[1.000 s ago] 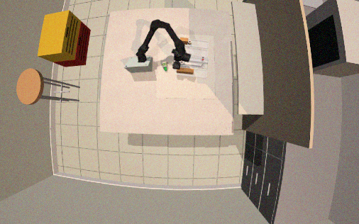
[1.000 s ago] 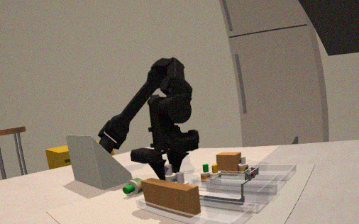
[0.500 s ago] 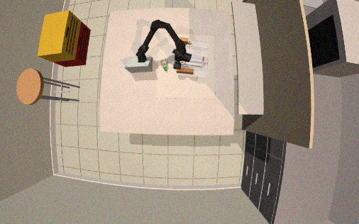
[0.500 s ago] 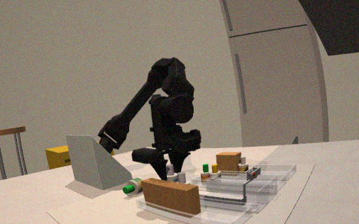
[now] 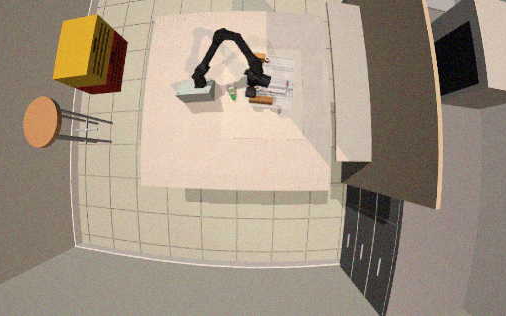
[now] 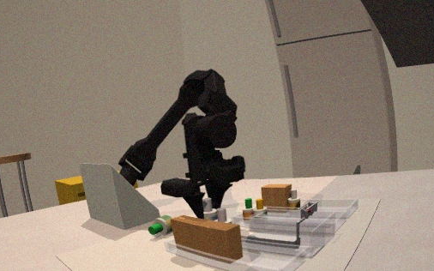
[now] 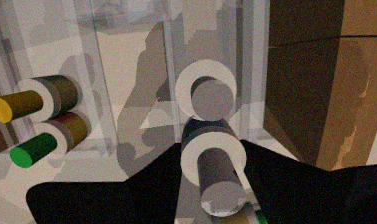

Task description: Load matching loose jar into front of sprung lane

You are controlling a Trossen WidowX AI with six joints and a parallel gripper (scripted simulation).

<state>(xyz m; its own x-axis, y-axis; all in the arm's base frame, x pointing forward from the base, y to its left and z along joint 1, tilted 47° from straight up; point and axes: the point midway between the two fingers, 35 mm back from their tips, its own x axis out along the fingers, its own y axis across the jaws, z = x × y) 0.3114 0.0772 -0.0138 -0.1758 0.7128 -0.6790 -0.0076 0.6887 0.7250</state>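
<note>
Right now the clear lane rack is 15 cm ahead of my gripper tip, 3 cm to the left of it and 3 cm below it. From my gripper tip the other things lie so: red mark: 22 cm ahead, 4 cm to the left, 2 cm above.
</note>
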